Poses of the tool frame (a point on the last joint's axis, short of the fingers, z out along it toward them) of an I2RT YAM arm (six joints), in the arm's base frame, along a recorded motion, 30 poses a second.
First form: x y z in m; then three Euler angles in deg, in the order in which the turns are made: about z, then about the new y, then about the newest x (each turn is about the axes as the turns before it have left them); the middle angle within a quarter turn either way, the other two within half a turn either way.
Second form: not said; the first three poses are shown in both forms.
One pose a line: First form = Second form
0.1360 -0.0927 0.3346 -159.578 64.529 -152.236 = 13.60 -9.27 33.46 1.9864 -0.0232 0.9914 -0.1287
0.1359 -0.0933 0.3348 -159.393 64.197 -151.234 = 13.59 -9.33 33.48 1.9911 -0.0201 0.9904 -0.1370
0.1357 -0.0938 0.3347 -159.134 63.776 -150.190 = 13.57 -9.38 33.47 1.9969 -0.0178 0.9892 -0.1455
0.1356 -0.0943 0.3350 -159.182 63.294 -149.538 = 13.56 -9.43 33.50 2.0047 -0.0152 0.9882 -0.1525
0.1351 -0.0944 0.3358 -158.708 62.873 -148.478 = 13.51 -9.44 33.58 2.0099 -0.0148 0.9870 -0.1600
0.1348 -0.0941 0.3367 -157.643 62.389 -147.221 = 13.48 -9.41 33.67 2.0143 -0.0186 0.9859 -0.1662
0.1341 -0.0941 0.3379 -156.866 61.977 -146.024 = 13.41 -9.41 33.79 2.0182 -0.0201 0.9847 -0.1733
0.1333 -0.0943 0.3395 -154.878 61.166 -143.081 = 13.33 -9.43 33.95 2.0236 -0.0240 0.9815 -0.1900
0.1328 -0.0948 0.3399 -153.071 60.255 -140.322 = 13.28 -9.48 33.99 2.0303 -0.0280 0.9780 -0.2066
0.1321 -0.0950 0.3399 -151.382 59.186 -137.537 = 13.21 -9.50 33.99 2.0388 -0.0317 0.9739 -0.2247
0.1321 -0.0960 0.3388 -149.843 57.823 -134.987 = 13.21 -9.60 33.88 2.0516 -0.0371 0.9694 -0.2425
